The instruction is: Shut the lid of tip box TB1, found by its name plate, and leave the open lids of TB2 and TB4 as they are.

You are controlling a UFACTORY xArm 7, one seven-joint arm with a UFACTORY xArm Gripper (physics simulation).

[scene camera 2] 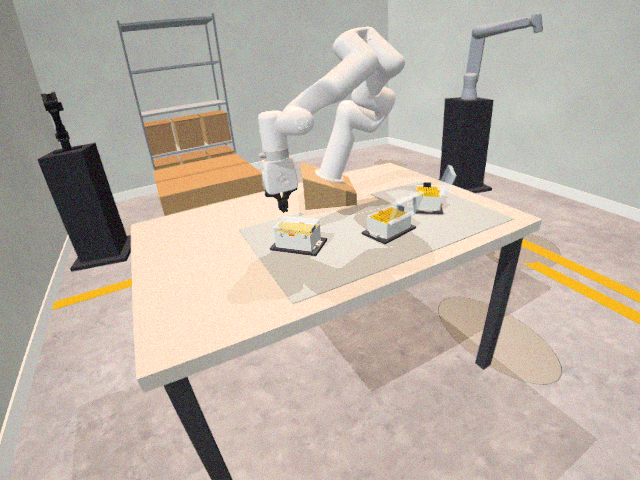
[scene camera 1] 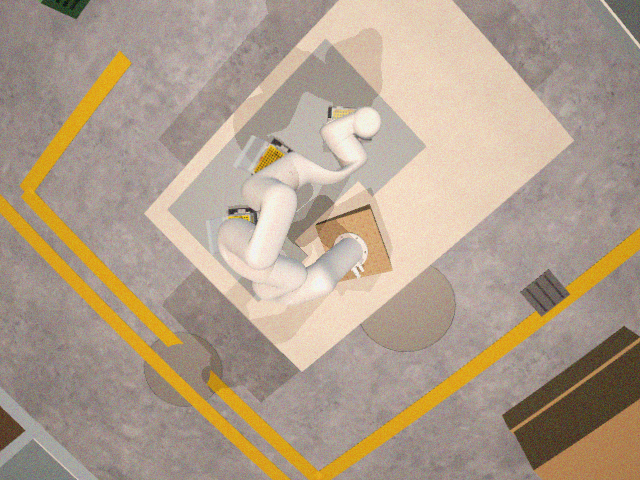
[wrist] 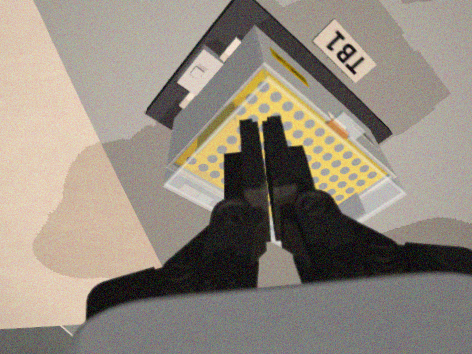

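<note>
Tip box TB1 holds a yellow tip rack and stands on a black base. Its name plate reads TB1 in the wrist view. Its clear lid lies down over the box top; I cannot tell if a slight gap remains. My gripper is shut and empty, with its tips over the lid in the wrist view and a little above the box in scene camera 2. The middle box and far box have open lids; their plates are unreadable.
The boxes stand on a grey mat on the pale table. The arm's wooden base block stands behind them. In scene camera 1, the arm passes over the boxes and partly hides them.
</note>
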